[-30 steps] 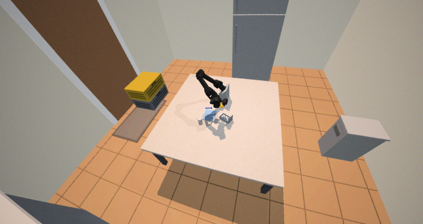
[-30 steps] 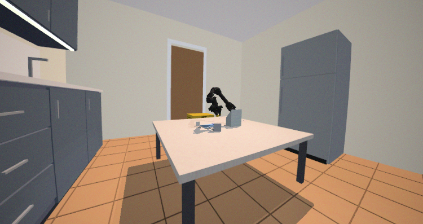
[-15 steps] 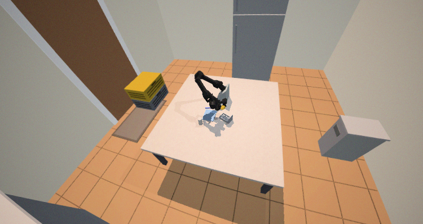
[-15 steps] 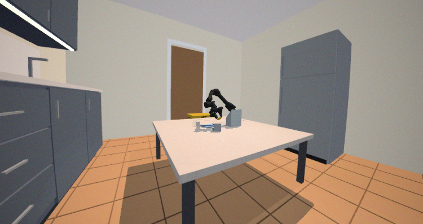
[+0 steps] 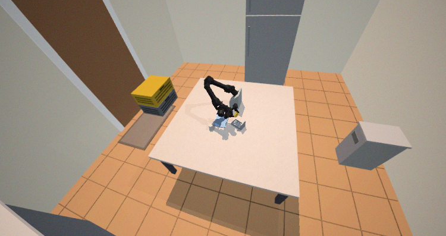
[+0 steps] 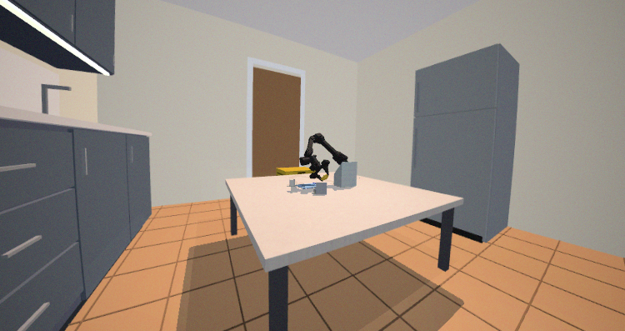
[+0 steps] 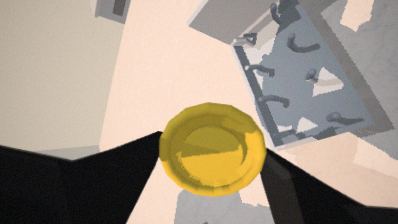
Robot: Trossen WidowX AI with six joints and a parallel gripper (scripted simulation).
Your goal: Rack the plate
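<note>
The grey dish rack lies 6 cm below my gripper tip, 6 cm ahead of it and 2 cm to the left of it. Also, from my gripper tip: yellow plate: 1 cm to the right; light blue mat: 16 cm to the right, 8 cm below, 5 cm ahead.
</note>
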